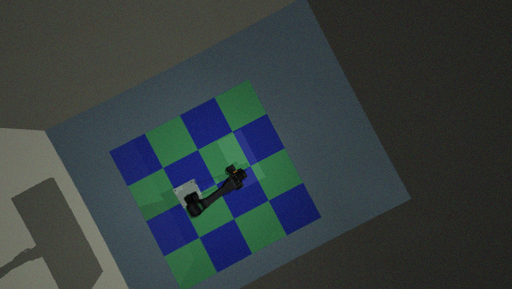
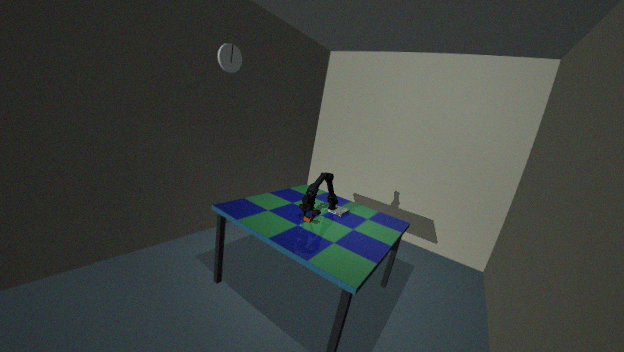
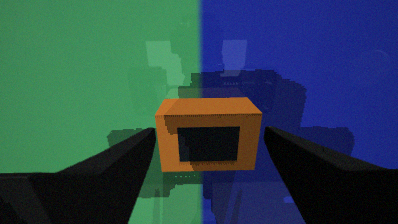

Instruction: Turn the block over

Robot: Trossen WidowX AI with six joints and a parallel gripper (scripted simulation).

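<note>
Right now the orange block is 1 cm above my gripper tip.
</note>
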